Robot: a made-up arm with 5 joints.
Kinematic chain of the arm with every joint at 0, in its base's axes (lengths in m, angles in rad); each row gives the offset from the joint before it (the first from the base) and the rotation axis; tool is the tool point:
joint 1: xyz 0 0 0.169 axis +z
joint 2: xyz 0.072 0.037 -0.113 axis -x
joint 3: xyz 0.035 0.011 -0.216 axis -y
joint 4: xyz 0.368 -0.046 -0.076 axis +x
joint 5: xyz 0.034 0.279 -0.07 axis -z
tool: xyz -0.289 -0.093 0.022
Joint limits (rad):
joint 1: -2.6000..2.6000
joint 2: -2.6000..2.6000
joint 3: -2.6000..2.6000
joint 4: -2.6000..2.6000
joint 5: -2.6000..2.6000
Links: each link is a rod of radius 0.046 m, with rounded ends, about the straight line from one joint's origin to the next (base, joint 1, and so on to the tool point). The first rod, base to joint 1, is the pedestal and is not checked.
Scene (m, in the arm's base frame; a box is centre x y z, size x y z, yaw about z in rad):
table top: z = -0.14
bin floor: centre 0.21 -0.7 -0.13 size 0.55 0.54 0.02 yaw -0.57
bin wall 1: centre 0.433 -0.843 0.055 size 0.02 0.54 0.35 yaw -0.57
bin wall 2: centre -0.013 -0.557 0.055 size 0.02 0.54 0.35 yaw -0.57
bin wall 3: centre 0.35 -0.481 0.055 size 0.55 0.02 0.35 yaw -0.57
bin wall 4: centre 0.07 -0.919 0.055 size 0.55 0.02 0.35 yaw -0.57
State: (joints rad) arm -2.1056 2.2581 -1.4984 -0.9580 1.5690
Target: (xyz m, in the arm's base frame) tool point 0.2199 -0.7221 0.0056
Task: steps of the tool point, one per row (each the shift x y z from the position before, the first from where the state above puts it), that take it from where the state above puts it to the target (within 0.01 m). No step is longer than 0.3 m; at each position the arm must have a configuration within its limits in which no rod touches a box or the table.
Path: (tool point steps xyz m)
1: -0.2384 -0.1361 0.0324
2: -0.1697 -0.2202 0.0332
3: -0.0731 -0.2711 0.0321
4: 0.0363 -0.2808 0.0295
5: 0.1408 -0.2473 0.0255
6: 0.2245 -0.1765 0.0202
7: 0.2744 -0.0796 0.0138
8: 0.2837 0.0280 0.0063
9: -0.0128 -0.0312 -0.1626
10: -0.0021 0.0045 -0.1398
11: 0.0149 0.0267 -0.1043

